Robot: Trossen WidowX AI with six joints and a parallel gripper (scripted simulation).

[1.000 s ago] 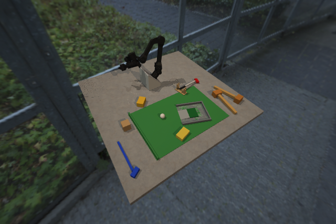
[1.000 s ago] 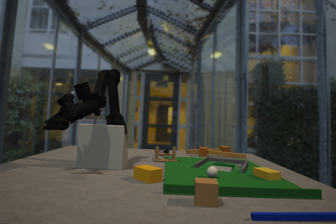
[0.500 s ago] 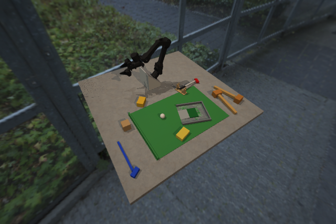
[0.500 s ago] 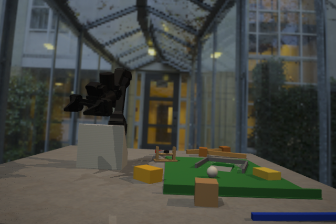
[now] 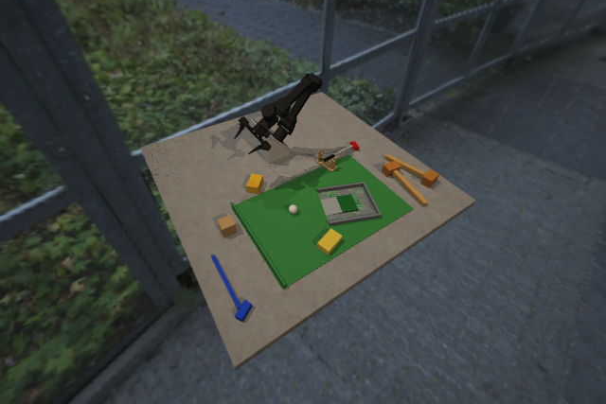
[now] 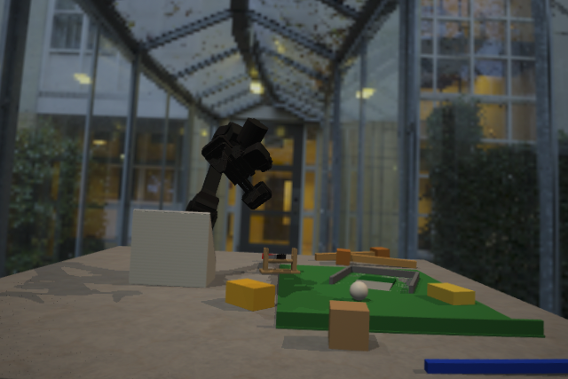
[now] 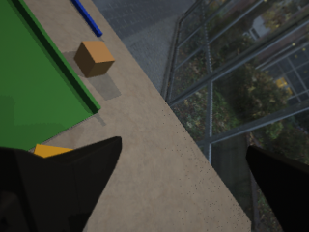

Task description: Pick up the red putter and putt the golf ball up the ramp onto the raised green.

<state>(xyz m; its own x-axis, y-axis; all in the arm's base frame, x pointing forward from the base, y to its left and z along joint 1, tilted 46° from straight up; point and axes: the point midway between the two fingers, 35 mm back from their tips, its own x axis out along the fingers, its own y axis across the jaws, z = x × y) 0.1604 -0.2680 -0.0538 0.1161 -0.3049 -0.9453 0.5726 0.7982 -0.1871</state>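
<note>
The red putter lies 56 cm to the left of my gripper tip, 22 cm below it and 5 cm ahead of it. Round my gripper tip: white golf ball 28 cm ahead, 22 cm below, 12 cm to the left; then green mat 32 cm ahead, 25 cm to the left, 24 cm below; then brown cube 22 cm below, 22 cm ahead, 18 cm to the right.
</note>
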